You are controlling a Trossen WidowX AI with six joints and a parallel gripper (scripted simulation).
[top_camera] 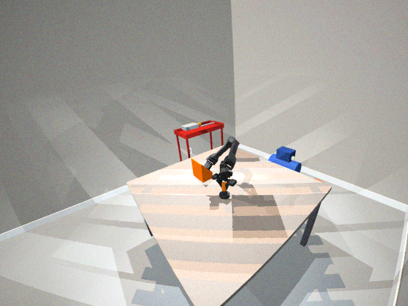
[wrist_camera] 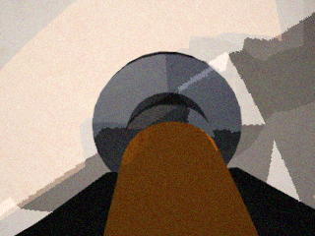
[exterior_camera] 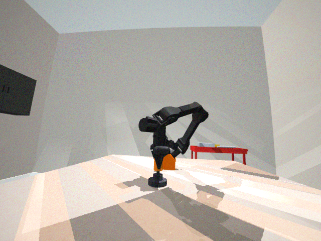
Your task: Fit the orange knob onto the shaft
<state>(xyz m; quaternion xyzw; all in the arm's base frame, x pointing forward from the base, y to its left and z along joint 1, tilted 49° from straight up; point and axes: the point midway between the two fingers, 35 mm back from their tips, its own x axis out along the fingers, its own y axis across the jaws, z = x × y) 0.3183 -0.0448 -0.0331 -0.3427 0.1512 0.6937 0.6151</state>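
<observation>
Right now my gripper tip is 20 mm below the orange knob. The rest, counted from my gripper tip: dark round pedestal (40 mm below).
</observation>
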